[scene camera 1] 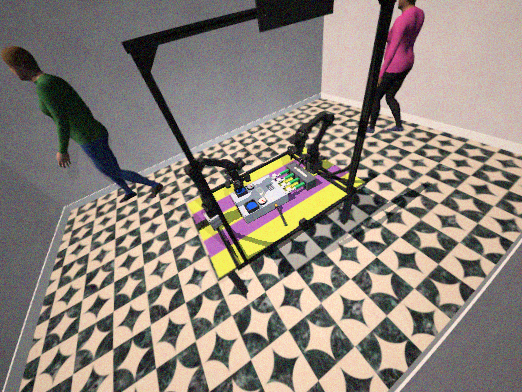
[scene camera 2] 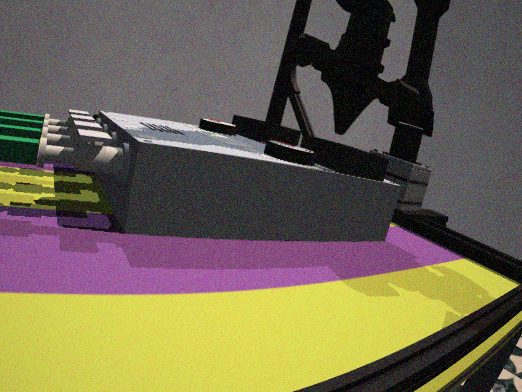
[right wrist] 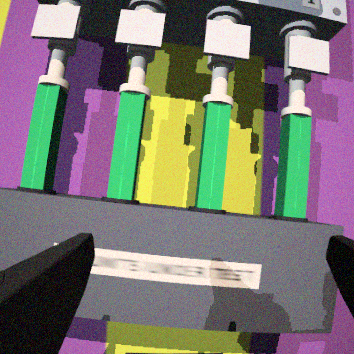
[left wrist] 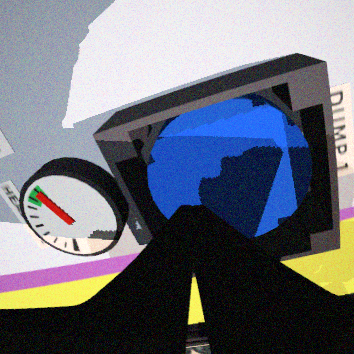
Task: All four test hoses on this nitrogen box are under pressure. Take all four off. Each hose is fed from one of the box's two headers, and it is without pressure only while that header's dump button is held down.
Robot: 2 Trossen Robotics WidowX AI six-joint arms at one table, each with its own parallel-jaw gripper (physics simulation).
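Frame: origin at the left arm's base, x left, y back, z up, level; centimetres.
Seen in the pictures: left gripper, between the fingertips: [scene camera 1: 241, 187] [scene camera 2: 339, 134] [left wrist: 190, 216]; right gripper, between the fingertips: [scene camera 1: 294, 162] [right wrist: 212, 246]; left arm's base, origin of its link: [scene camera 1: 212, 213] [scene camera 2: 402, 159]; right arm's base, origin of its link: [scene camera 1: 313, 161].
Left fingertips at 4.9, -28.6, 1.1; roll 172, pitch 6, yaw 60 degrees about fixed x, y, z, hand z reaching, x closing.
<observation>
Offsets run from my left fingertips to a thing's top centre, as dx, dy, dz. "spot": to the spot under its first point. Level surfaces: height alone.
The nitrogen box [scene camera 1: 275, 196] [scene camera 2: 250, 200] stands on the table. My left gripper [scene camera 2: 341, 132] [left wrist: 190, 216] is shut and empty, pointing down a little above the blue button @(+0.7, +1.3, -2.6) [left wrist: 190, 160] marked DUMP 1; a gap shows below its tip in scene camera 2. A gauge @(spot: -1.0, -5.2, -2.8) [left wrist: 90, 200] beside the button has its red needle at the green band. In the right wrist view, four green hoses [right wrist: 42, 137] [right wrist: 127, 145] [right wrist: 215, 155] [right wrist: 295, 165] run from the box's white-topped couplings to a grey block @(spot: -15.6, -48.6, -4.2) [right wrist: 165, 310]. My right gripper [right wrist: 212, 246] is open and empty above this block.
The block carries a label @(spot: -14.7, -45.5, -4.2) [right wrist: 175, 267] reading UNITS UNDER TEST. In scene camera 1, a second blue button [scene camera 1: 242, 191] sits at the box's far left corner. A black frame [scene camera 1: 170, 120] stands around the striped table @(dz -12.2) [scene camera 1: 220, 265]. Two people [scene camera 1: 70, 110] [scene camera 1: 402, 45] stand beyond it.
</observation>
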